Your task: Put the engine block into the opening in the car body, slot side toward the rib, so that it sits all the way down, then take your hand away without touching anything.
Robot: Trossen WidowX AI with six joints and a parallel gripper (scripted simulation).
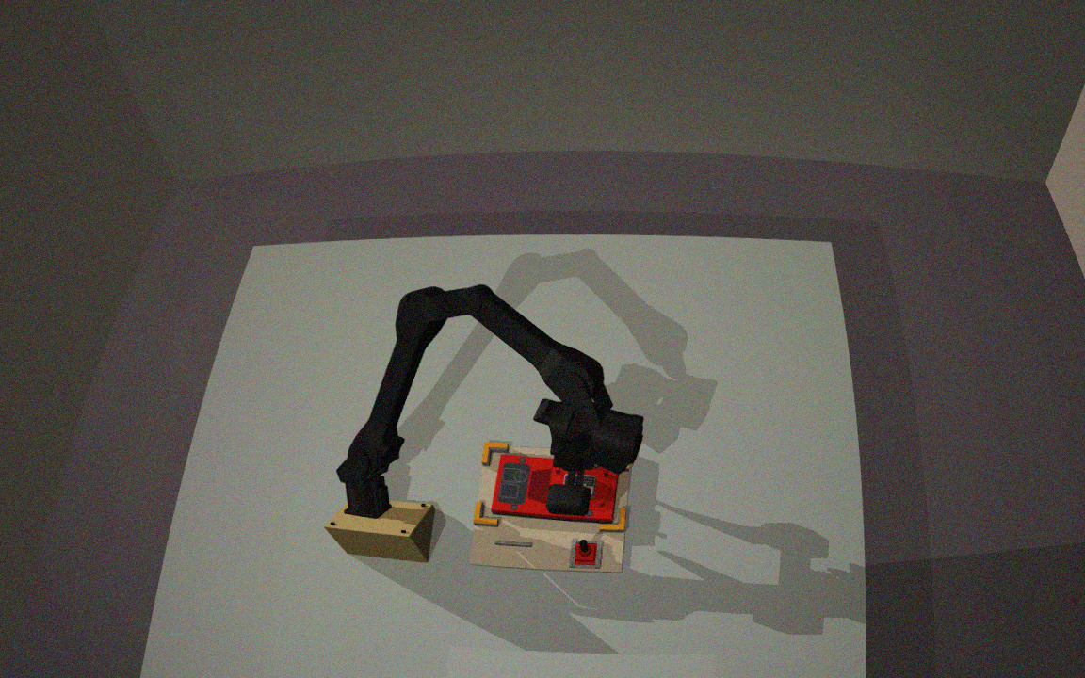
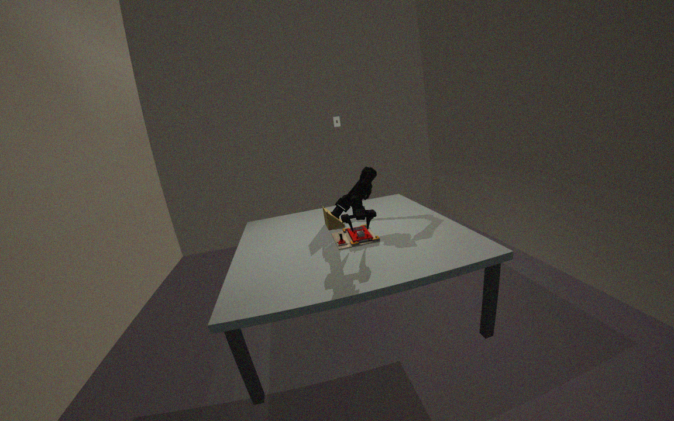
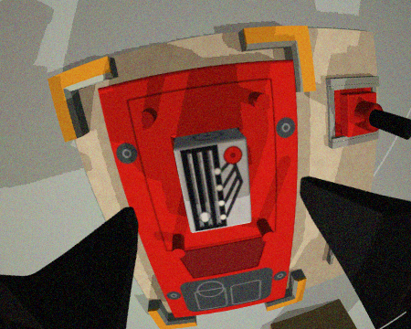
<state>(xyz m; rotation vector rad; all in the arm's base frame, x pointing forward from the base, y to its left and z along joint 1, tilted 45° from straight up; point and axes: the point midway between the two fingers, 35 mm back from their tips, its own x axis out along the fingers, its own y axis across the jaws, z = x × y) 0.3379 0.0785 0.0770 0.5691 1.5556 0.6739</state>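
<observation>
Now: gripper tip 3 cm above the grey engine block.
</observation>
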